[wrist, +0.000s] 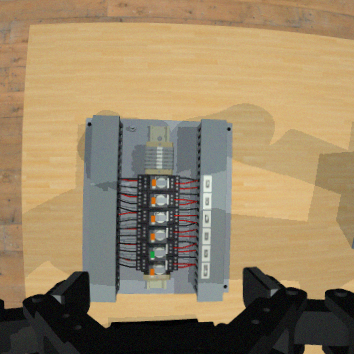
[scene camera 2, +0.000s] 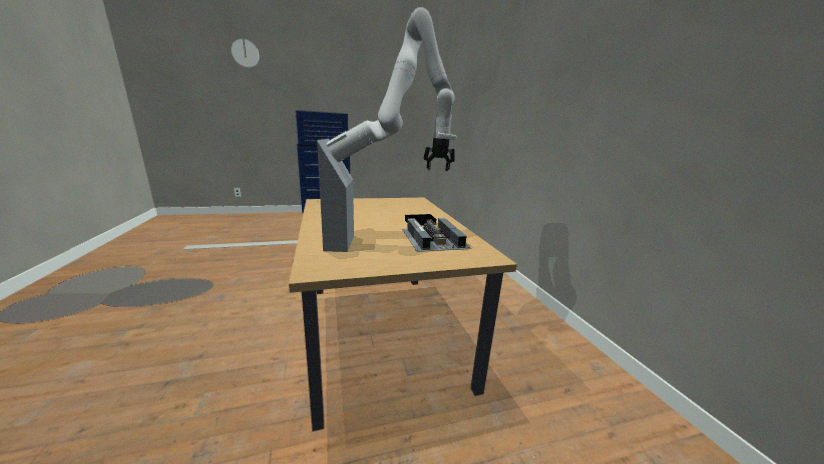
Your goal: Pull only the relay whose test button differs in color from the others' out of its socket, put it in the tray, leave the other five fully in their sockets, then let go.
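Seen in the pictures: gripper, fingertip midpoint: (wrist: pixel 166 286) (scene camera 2: pixel 437 170); arm's base at its link origin: (scene camera 2: pixel 333 152).
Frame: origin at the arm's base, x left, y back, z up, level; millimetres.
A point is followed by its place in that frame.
Observation:
The relay with the green test button (wrist: pixel 159 252) @(x -45, y -481, z -341 mm) sits in its socket, second from the bottom of the row in the wrist view. The other relays, such as the top one (wrist: pixel 161 183) @(x -152, y -460, z -341 mm) and the bottom one (wrist: pixel 160 270) @(x -16, y -484, z -341 mm), show orange buttons and also sit in the row. A black tray (scene camera 2: pixel 412 218) @(x 208, y -494, z -397 mm) lies at the far end of the panel in the scene view; it does not show in the wrist view. My gripper (scene camera 2: pixel 438 168) @(x -95, y -473, z -67 mm) (wrist: pixel 166 286) @(x -95, y -473, z -67 mm) is open and empty, high above the table. Its fingers point down, spread wider than the relay row. Socket seating depth cannot be told.
Raised grey wire ducts (wrist: pixel 101 210) @(x -125, y -560, z -346 mm) (wrist: pixel 212 150) @(x -192, y -371, z -346 mm) flank the relays on the grey panel (wrist: pixel 135 285) @(x 25, y -535, z -407 mm). Red and black wires run to both sides. White labels (wrist: pixel 206 236) @(x -56, y -402, z -346 mm) line one duct. A terminal block (wrist: pixel 159 157) @(x -195, y -456, z -363 mm) stands beyond the row. The grey arm pedestal (scene camera 2: pixel 336 213) @(x -138, y 21, z -235 mm) stands on the table (scene camera 2: pixel 369 268) @(x -340, y -62, z -409 mm).

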